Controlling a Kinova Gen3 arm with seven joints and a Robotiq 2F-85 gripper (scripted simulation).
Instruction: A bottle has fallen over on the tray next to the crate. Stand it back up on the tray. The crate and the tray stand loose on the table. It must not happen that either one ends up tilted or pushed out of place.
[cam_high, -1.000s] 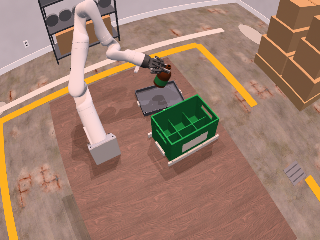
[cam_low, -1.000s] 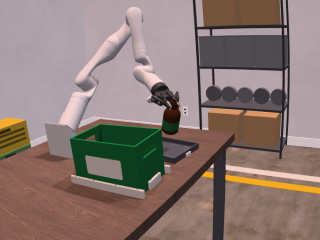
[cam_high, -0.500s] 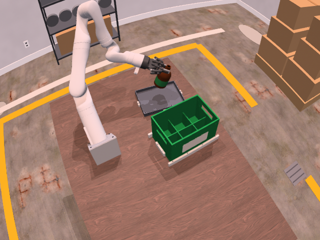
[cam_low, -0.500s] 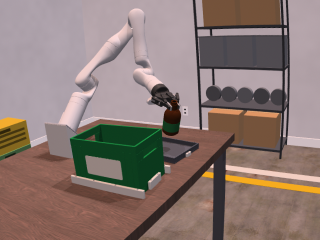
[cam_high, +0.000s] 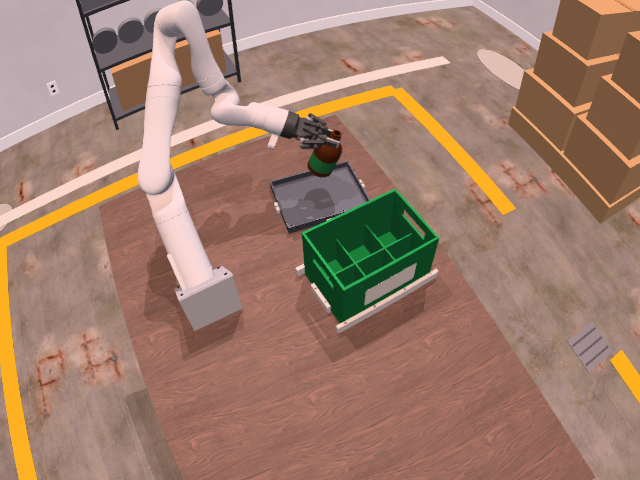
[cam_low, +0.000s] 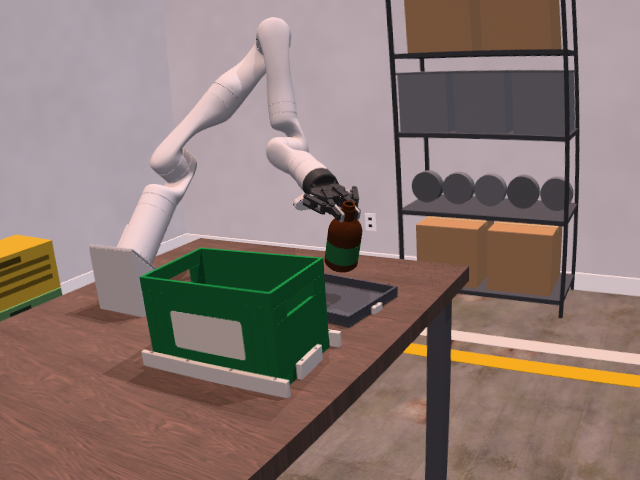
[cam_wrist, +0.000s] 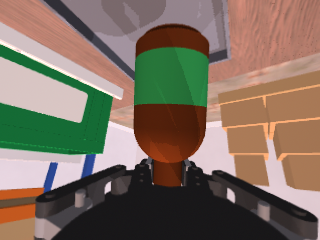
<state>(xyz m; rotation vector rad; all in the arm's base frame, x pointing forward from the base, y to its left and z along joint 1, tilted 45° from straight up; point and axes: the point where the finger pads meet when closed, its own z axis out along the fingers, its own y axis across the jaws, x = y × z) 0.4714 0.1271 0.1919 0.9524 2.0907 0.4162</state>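
The bottle is 50 mm below my hand, 10 mm to the left of it and 10 mm behind it. From my hand the other things lie so: green crate: 320 mm to the right, 120 mm below, 40 mm behind; dark grey tray: 190 mm below, 50 mm behind, 20 mm to the right.
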